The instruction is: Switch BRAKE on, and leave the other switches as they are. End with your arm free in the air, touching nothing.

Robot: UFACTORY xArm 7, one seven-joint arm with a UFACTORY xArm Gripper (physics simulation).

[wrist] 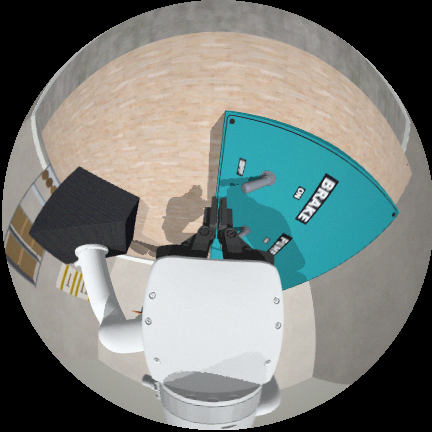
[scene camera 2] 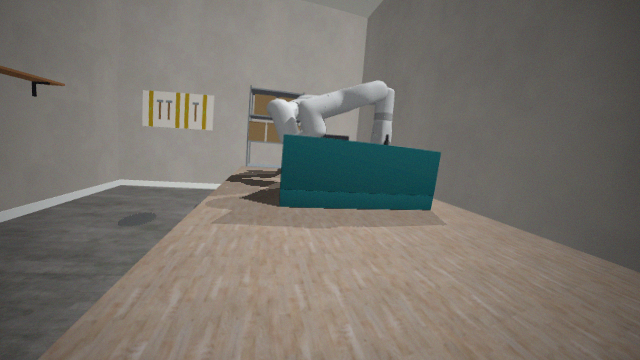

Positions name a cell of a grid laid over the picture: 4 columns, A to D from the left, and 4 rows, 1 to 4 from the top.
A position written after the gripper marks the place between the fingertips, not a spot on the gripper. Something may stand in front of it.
Observation:
In view: the gripper (wrist: C2) and a teal switch panel (scene camera 2: B2).
The teal switch panel also shows in the wrist view (wrist: C2).

